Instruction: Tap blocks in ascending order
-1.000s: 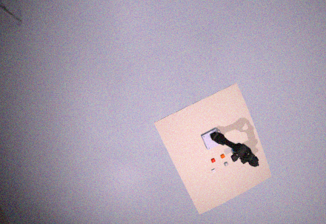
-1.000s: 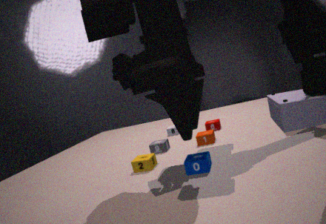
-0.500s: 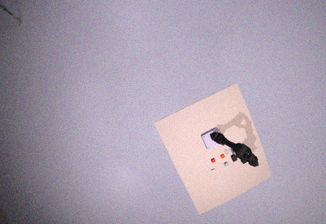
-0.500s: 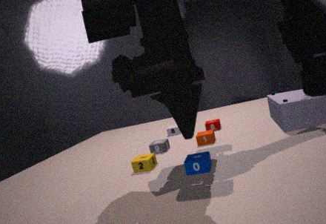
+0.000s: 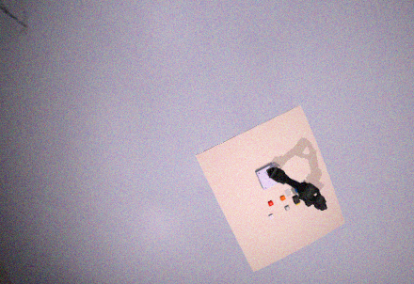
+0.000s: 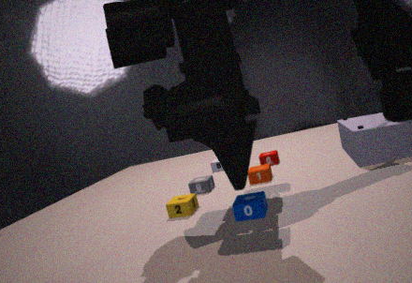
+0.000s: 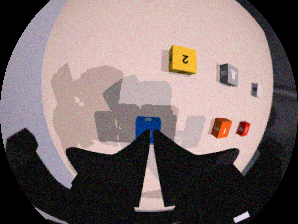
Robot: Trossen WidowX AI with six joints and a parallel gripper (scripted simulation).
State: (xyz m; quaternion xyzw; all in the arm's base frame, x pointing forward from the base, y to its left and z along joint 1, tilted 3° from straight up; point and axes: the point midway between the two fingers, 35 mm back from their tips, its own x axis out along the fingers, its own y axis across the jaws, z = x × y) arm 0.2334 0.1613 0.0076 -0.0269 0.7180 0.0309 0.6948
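The blue block marked 0 lies 2 cm below my gripper tip and 1 cm behind it. Also, from my gripper tip: orange block marked 1: 13 cm to the right, 2 cm below, 1 cm ahead; then yellow block marked 2: 9 cm ahead, 3 cm to the right, 2 cm below; then grey block: 12 cm to the right, 10 cm ahead, 2 cm below.
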